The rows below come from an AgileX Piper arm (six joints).
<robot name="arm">
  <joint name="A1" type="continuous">
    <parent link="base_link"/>
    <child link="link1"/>
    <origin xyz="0 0 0.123"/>
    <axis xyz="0 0 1"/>
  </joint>
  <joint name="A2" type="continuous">
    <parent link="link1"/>
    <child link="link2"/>
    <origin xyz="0 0 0"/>
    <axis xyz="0 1 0"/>
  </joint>
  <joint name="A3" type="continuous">
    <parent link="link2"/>
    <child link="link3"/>
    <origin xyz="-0.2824 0 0.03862"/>
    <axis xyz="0 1 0"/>
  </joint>
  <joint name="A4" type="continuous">
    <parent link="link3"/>
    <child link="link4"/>
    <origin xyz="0.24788 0 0.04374"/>
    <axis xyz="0.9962 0 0.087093"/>
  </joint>
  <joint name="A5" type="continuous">
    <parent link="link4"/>
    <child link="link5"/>
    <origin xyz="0 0 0"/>
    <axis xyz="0 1 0"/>
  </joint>
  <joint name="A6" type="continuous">
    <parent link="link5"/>
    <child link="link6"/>
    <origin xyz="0.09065 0 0.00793"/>
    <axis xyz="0.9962 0 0.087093"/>
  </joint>
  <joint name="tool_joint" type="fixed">
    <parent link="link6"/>
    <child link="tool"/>
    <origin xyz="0 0 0" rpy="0 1.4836 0"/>
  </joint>
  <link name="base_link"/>
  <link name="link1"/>
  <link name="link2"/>
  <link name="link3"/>
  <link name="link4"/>
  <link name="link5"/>
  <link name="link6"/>
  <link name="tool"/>
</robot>
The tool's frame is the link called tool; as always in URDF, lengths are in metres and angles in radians. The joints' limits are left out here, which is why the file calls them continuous.
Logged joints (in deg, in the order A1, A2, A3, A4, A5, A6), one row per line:
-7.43, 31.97, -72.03, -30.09, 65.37, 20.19
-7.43, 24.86, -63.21, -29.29, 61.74, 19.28
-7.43, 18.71, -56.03, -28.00, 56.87, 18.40
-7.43, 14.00, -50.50, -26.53, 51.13, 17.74
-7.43, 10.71, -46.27, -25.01, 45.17, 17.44
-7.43, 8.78, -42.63, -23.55, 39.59, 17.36
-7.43, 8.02, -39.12, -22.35, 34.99, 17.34
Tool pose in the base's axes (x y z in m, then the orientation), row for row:
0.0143, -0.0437, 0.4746, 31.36, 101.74, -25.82
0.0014, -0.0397, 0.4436, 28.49, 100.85, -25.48
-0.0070, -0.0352, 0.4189, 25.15, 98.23, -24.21
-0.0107, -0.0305, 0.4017, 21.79, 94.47, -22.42
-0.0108, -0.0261, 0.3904, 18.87, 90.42, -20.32
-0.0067, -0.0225, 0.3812, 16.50, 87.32, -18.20
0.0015, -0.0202, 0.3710, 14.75, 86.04, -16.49
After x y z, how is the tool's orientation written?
As a rotation vector, in degrees.
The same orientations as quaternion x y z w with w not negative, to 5 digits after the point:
0.23385, 0.75866, -0.19253, 0.57679
0.21351, 0.75579, -0.19095, 0.58884
0.19043, 0.74377, -0.18331, 0.61395
0.16714, 0.72463, -0.17197, 0.64606
0.14660, 0.70248, -0.15787, 0.67831
0.12942, 0.68489, -0.14275, 0.70271
0.11621, 0.67785, -0.12991, 0.71423

